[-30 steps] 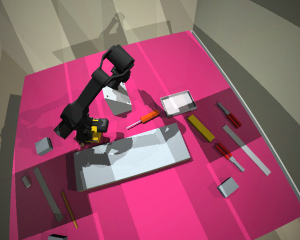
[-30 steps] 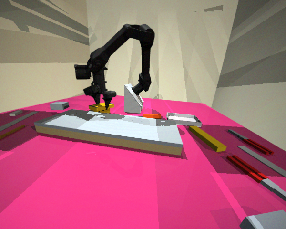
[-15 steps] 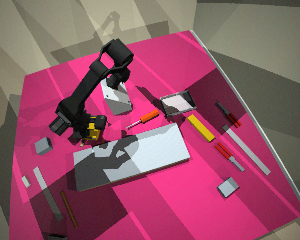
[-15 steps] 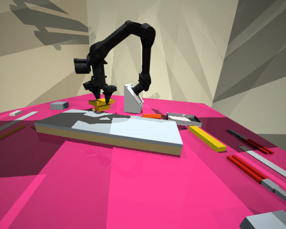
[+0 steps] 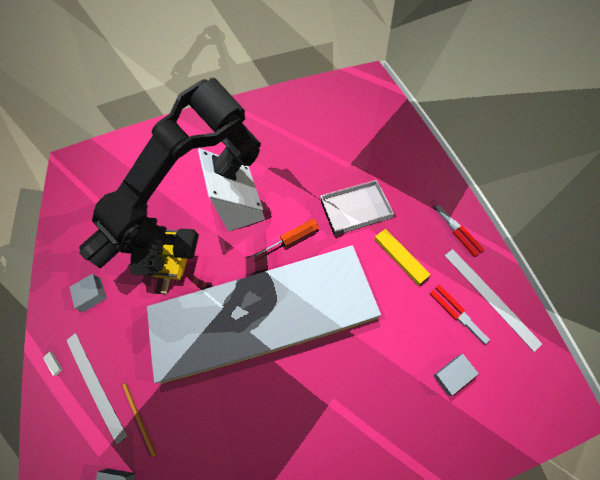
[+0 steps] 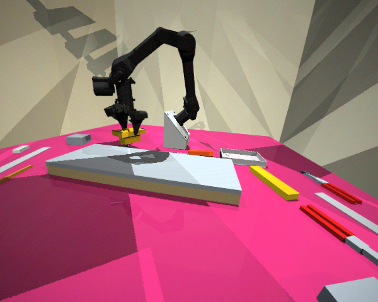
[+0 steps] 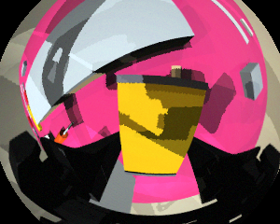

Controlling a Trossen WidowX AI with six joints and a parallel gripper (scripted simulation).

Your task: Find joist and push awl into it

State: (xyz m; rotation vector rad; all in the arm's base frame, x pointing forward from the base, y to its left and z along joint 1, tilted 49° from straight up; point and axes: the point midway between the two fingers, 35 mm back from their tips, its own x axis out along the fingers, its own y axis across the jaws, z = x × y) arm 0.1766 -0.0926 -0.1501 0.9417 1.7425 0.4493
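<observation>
Now: gripper tip 4 cm to the left of the awl and 6 cm above it. Also, from my gripper tip: pencil (35 cm ahead, 15 cm to the right, 7 cm below); then yellow stud finder (1 cm behind, 2 cm below); then white eraser (17 cm ahead, 38 cm to the right, 6 cm below).
</observation>
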